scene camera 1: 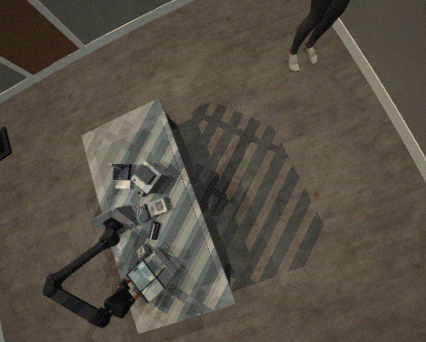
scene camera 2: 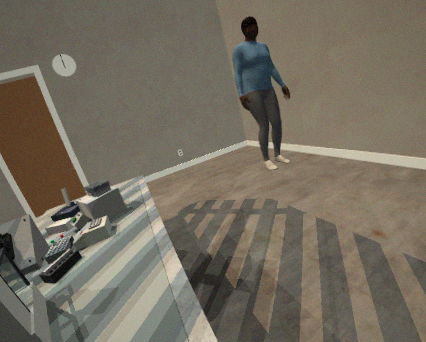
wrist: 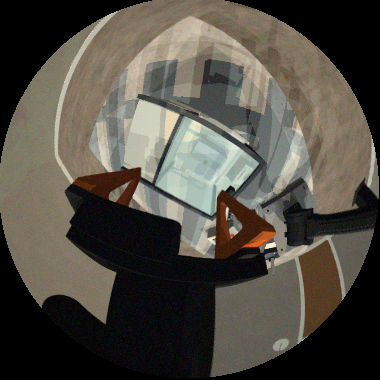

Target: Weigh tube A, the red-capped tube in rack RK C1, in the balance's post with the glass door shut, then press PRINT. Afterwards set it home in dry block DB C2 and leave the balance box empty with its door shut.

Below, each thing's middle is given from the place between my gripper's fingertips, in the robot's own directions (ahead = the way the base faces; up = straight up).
My gripper is now 2 cm short of the balance with glass box (scene camera 1: 150,276), 1 cm to the left of it and 17 cm above it. Round my hand: grey box (scene camera 2: 102,200): 29 cm ahead, 65 cm to the left, 19 cm below.
